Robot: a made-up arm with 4 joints. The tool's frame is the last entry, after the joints.
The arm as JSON. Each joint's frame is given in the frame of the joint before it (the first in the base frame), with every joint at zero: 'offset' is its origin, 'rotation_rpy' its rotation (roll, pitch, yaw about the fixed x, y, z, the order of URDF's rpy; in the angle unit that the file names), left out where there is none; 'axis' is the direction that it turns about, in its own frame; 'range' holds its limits. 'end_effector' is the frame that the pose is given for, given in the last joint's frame.
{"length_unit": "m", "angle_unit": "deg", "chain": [
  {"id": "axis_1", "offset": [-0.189, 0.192, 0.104], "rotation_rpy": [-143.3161, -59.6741, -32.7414], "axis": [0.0, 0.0, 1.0], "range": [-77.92, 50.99]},
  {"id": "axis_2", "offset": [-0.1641, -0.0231, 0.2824], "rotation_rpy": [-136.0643, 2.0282, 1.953], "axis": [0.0, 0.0, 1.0], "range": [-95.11, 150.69]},
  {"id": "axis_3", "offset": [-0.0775, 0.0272, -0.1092], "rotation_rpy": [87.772, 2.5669, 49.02], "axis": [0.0, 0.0, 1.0], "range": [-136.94, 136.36]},
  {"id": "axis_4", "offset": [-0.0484, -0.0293, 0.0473], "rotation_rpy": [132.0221, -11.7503, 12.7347], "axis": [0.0, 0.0, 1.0], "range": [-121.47, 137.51]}
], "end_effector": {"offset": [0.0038, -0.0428, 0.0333], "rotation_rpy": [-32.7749, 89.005, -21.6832]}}
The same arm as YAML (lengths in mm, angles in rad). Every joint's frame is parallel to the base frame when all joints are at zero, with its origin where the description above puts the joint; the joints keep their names.
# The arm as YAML. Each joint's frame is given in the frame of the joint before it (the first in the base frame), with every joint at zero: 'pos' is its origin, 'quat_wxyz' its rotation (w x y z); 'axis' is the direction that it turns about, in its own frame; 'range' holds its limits. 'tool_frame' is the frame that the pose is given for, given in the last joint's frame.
length_unit: mm
angle_unit: rad
joints:
  - joint: axis_1
    pos: [-189.0, 192.0, 104.0]
    quat_wxyz: [1.0, 0.0, 0.0, 0.0]
    axis: [0.905335, 0.128105, -0.404916]
    range: [-1.36, 0.8899]
  - joint: axis_2
    pos: [186.0, 103.0, -249.0]
    quat_wxyz: [1.0, 0.0, 0.0, 0.0]
    axis: [-0.6724, -0.739101, 0.0401]
    range: [-1.66, 2.63]
  - joint: axis_3
    pos: [26.0, 121.0, -58.0]
    quat_wxyz: [1.0, 0.0, 0.0, 0.0]
    axis: [0.68071, -0.65391, 0.330205]
    range: [-2.3901, 2.3799]
  - joint: axis_4
    pos: [62.0, -24.0, -32.0]
    quat_wxyz: [1.0, 0.0, 0.0, 0.0]
    axis: [-0.0094, 0.999849, 0.014601]
    range: [-2.1201, 2.4]
tool_frame:
  pos: [-43.0, 33.0, -4.0]
  quat_wxyz: [0.707106, 0.0, -0.000001, -0.707107]

